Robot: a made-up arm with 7 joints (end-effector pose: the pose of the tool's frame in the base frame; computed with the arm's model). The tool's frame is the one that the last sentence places. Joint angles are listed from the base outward.
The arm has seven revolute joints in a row. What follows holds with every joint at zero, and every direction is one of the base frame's.
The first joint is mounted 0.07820 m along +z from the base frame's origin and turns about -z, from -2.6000 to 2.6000 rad.
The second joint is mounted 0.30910 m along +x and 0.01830 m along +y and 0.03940 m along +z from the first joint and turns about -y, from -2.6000 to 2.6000 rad.
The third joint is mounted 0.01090 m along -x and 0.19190 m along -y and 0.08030 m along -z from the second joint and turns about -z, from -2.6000 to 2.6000 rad.
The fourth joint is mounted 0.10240 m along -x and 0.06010 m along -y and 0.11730 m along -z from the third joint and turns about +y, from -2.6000 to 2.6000 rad.
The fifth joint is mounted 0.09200 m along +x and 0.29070 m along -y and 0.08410 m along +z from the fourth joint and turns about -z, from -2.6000 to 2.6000 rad.
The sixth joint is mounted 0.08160 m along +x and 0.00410 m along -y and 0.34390 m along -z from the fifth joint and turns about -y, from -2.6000 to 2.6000 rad.
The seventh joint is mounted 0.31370 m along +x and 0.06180 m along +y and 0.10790 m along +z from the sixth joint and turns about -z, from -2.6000 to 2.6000 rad.
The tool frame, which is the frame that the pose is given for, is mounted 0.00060 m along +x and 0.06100 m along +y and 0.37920 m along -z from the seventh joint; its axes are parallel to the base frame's.
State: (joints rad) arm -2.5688 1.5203 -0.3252 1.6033 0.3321 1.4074 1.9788
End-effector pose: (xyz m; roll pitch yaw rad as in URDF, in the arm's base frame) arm -0.5047 1.0649 0.1619 1.4434 0.0703 0.6106
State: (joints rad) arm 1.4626 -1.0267 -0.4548 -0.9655 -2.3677 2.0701 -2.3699
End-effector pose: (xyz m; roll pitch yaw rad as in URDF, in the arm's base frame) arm -0.4627 -0.1484 0.1181 -2.7394 0.7366 1.9362
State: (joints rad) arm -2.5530 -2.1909 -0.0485 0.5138 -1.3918 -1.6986 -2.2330
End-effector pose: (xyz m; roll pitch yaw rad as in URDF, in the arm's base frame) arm 0.4496 0.6053 0.7308 -1.4893 0.2237 2.7592
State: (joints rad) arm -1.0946 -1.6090 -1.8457 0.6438 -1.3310 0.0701 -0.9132
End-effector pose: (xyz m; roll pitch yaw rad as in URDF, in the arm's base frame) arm 0.2913 -0.5454 0.0873 -1.4921 -0.6515 0.0985
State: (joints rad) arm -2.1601 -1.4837 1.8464 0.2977 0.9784 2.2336 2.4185
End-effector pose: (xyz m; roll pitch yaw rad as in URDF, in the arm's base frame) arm 0.0080 0.2574 0.5397 -3.0981 -0.5906 -1.8603
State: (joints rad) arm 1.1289 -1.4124 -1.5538 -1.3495 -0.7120 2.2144 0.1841
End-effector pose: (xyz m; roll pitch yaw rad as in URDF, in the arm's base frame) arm -0.2635 -0.4208 -0.0706 2.4187 0.5544 -2.7753
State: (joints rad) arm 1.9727 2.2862 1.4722 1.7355 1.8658 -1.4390 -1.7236
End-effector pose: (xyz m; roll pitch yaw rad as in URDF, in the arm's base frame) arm 0.1541 -0.8478 0.0857 2.8780 -0.4443 -1.9941
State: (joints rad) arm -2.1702 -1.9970 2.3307 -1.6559 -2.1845 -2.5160 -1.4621
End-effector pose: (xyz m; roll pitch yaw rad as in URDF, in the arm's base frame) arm -0.4705 0.3277 0.5708 -0.9840 -0.9568 -1.6266
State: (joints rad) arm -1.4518 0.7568 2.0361 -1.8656 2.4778 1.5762 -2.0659
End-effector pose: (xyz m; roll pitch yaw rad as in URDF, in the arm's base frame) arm -0.1182 0.1966 -0.4951 -0.0786 0.0419 -1.7355
